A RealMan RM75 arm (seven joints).
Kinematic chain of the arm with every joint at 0, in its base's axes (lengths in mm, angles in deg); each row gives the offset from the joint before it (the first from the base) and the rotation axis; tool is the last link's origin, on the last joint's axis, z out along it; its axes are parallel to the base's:
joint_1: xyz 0 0 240.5 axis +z
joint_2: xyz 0 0 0 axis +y
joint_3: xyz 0 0 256 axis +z
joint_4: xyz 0 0 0 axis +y
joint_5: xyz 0 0 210 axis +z
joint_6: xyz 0 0 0 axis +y
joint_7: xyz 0 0 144 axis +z
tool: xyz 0 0 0
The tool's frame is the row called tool.
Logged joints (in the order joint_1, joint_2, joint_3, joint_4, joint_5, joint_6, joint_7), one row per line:
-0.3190, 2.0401, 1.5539, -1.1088, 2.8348, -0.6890, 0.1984
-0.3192, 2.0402, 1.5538, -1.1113, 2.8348, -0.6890, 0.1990
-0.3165, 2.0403, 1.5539, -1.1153, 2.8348, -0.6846, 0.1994
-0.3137, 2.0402, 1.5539, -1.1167, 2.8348, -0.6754, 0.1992
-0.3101, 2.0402, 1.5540, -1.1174, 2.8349, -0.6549, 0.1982
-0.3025, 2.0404, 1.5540, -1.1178, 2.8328, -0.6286, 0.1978
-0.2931, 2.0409, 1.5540, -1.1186, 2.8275, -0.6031, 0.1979
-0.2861, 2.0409, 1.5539, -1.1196, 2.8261, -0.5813, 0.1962
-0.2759, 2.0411, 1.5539, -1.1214, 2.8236, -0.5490, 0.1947
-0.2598, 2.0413, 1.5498, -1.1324, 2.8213, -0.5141, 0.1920
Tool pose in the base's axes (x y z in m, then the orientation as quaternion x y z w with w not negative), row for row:
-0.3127, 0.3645, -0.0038, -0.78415, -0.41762, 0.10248, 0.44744
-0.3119, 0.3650, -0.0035, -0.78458, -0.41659, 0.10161, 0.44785
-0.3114, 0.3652, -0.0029, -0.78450, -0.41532, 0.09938, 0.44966
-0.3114, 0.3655, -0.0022, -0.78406, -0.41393, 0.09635, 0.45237
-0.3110, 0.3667, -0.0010, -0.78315, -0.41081, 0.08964, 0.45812
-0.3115, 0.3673, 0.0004, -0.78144, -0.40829, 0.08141, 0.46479
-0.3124, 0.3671, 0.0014, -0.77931, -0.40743, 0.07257, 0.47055
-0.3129, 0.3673, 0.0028, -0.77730, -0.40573, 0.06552, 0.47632
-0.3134, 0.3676, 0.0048, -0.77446, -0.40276, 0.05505, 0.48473
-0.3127, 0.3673, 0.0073, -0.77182, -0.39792, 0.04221, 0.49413
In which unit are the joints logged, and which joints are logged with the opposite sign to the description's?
The joints are logged in radians. Opposite sign: joint_2, joint_3.
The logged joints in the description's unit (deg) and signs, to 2 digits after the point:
-18.28, -116.89, -89.03, -63.53, 162.42, -39.48, 11.37
-18.29, -116.89, -89.03, -63.67, 162.42, -39.48, 11.40
-18.13, -116.90, -89.03, -63.90, 162.42, -39.22, 11.42
-17.97, -116.89, -89.03, -63.98, 162.42, -38.70, 11.41
-17.77, -116.89, -89.04, -64.02, 162.43, -37.52, 11.36
-17.33, -116.91, -89.04, -64.05, 162.31, -36.02, 11.33
-16.79, -116.93, -89.04, -64.09, 162.00, -34.56, 11.34
-16.39, -116.93, -89.03, -64.15, 161.92, -33.31, 11.24
-15.81, -116.95, -89.03, -64.25, 161.78, -31.46, 11.16
-14.89, -116.96, -88.80, -64.88, 161.65, -29.46, 11.00

